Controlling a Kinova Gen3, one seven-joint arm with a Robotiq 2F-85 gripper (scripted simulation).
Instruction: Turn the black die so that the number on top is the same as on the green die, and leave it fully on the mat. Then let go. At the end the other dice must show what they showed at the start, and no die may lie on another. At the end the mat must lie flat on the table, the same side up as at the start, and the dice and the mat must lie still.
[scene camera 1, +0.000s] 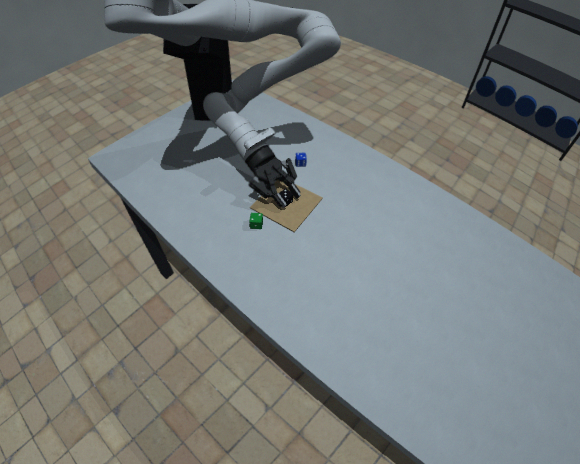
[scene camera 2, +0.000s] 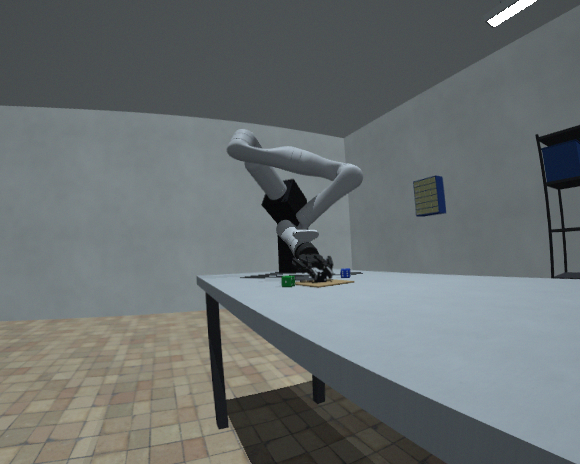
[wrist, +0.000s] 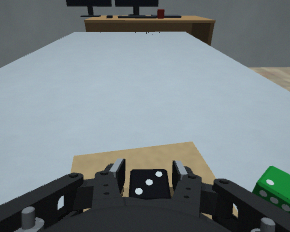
Scene:
my gripper: scene camera 1; scene camera 2 324, 276; wrist
same spot on my gripper: (scene camera 1: 277, 197) = (wrist: 187, 173)

